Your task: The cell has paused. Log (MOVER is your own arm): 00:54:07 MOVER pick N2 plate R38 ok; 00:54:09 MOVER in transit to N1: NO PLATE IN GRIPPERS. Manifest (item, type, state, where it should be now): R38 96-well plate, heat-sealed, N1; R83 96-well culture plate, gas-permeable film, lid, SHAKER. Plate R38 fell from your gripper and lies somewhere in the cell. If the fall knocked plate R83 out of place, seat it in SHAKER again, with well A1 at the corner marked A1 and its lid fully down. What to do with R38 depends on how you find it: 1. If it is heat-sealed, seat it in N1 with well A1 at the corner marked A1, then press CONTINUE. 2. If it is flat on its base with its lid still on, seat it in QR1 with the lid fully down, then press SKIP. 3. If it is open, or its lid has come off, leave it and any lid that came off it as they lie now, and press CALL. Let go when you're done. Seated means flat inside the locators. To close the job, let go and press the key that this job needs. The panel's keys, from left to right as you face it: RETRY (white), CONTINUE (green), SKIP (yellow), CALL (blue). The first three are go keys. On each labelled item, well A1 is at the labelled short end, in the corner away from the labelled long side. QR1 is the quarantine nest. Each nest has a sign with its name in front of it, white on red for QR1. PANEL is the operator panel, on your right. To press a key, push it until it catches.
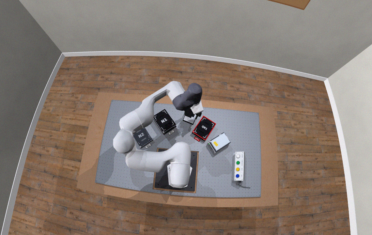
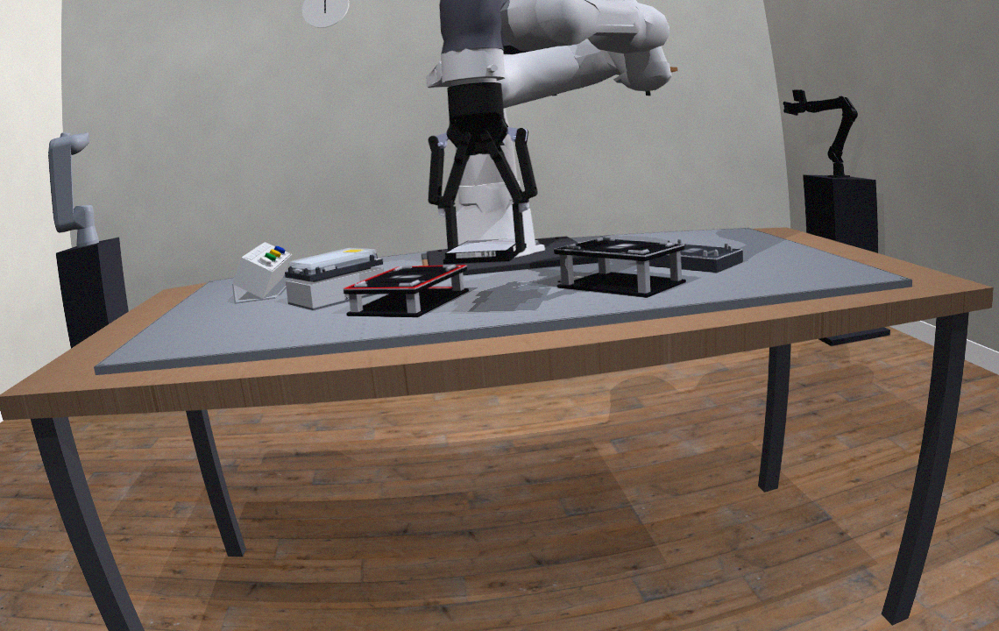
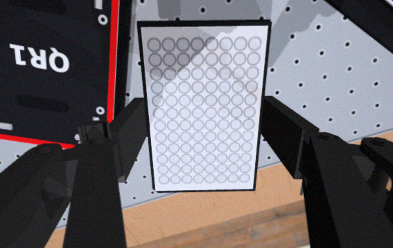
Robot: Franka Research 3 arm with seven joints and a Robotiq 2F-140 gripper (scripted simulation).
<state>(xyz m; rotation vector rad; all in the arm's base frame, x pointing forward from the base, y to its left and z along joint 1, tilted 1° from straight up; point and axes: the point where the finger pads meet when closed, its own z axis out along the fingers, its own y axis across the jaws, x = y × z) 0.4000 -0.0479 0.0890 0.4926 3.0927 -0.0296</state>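
The N1 nest lies 6 cm behind my hand, 20 cm to the left of it and 5 cm below it. Round my hand: QR1 nest (8 cm behind, 11 cm to the right, 6 cm below); then plate R38 (2 cm below); then retry key (29 cm behind, 38 cm to the right, 3 cm below).
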